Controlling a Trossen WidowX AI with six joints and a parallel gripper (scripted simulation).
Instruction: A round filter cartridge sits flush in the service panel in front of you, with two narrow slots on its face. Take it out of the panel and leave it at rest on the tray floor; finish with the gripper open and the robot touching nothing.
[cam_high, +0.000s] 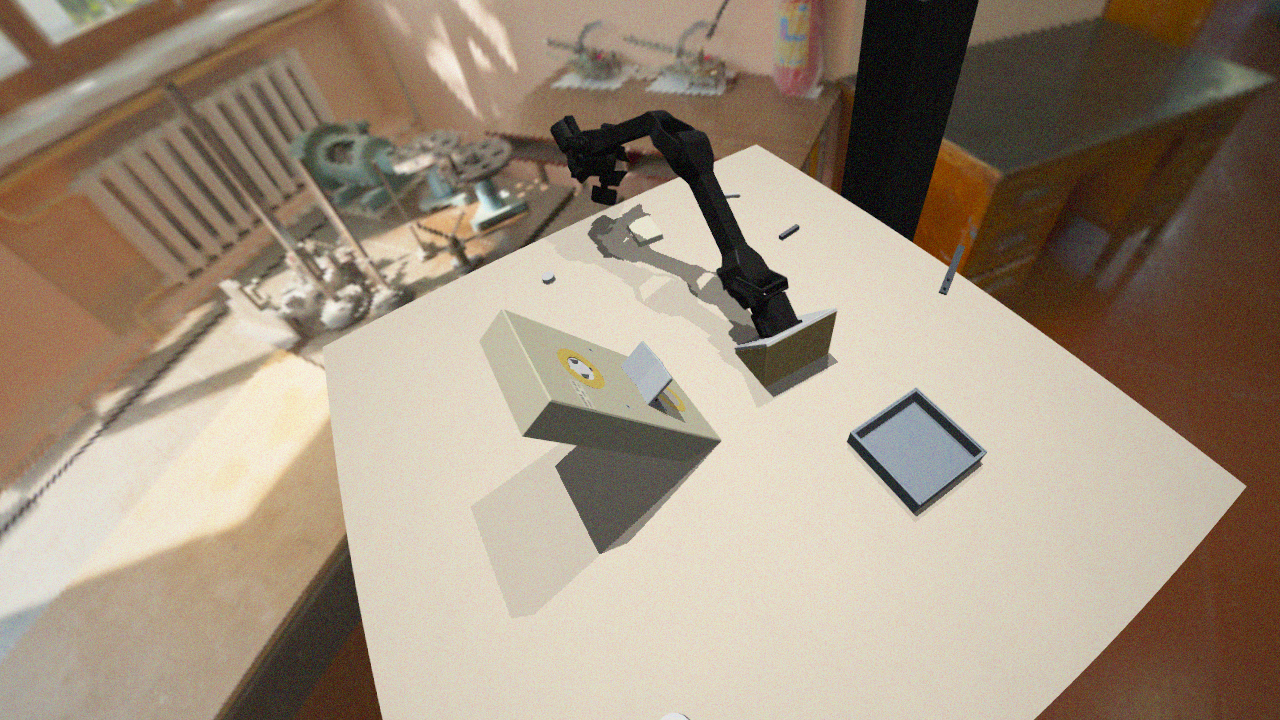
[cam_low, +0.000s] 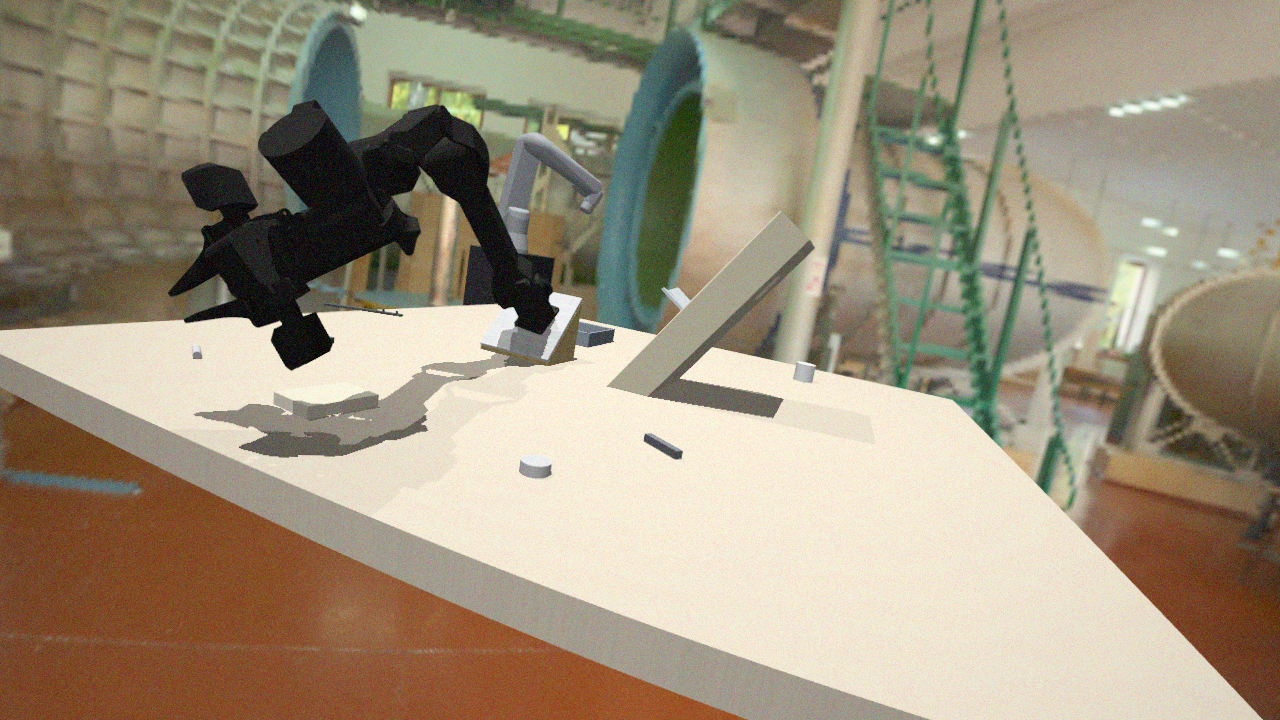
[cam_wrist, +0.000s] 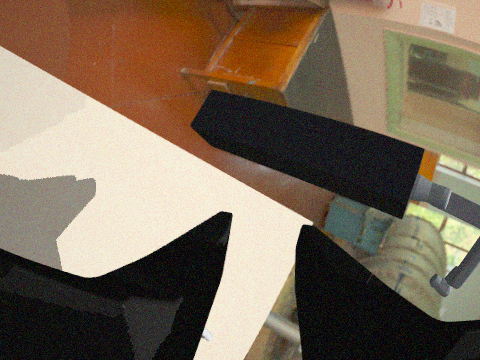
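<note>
The round filter cartridge is 67 cm to the left of my gripper tip, 31 cm ahead of it and 12 cm above it. Round my gripper tip: grey tray (90 cm to the left, 14 cm behind, 10 cm below); then grey service panel (67 cm to the left, 27 cm ahead, 4 cm above); then flat cream block (14 cm to the left, 10 cm below, 3 cm ahead).
</note>
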